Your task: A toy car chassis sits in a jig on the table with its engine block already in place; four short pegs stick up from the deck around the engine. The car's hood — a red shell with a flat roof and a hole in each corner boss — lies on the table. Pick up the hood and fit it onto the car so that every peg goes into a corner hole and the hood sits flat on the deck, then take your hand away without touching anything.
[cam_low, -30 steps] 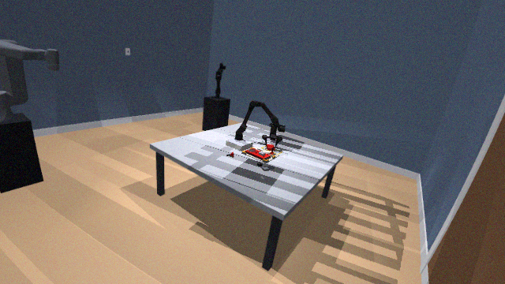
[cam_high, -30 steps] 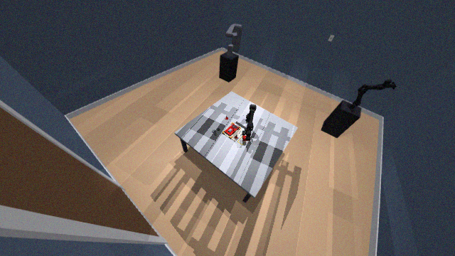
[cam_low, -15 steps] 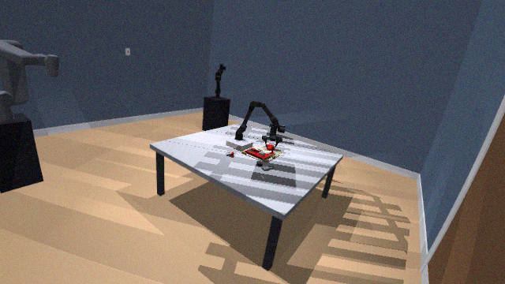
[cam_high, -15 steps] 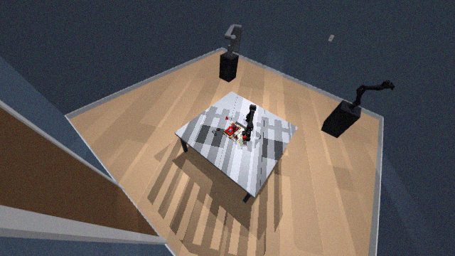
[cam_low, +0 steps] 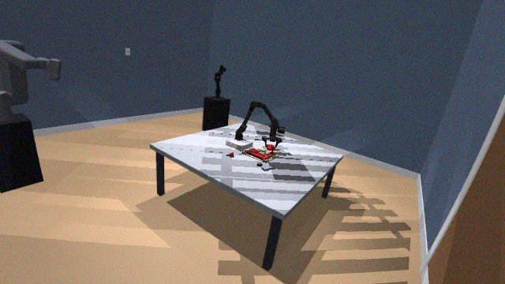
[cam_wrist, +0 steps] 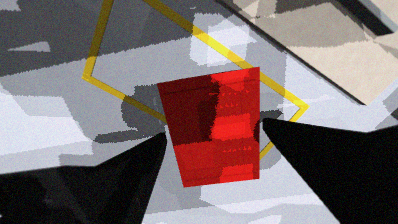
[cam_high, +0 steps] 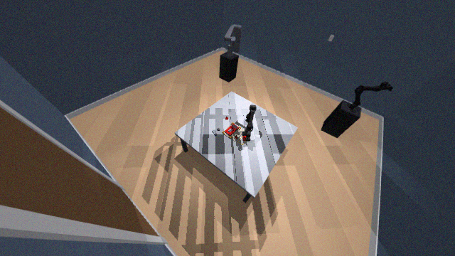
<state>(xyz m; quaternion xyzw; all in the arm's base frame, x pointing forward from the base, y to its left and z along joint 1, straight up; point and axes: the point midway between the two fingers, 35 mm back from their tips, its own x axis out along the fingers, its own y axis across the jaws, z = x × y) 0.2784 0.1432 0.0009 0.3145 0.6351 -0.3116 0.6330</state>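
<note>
My gripper tip is 10 mm below the red hood. The rest, counted from my gripper tip: wheel: 120 mm ahead, 390 mm to the right; then beige jig: 20 mm ahead, 210 mm to the right.
</note>
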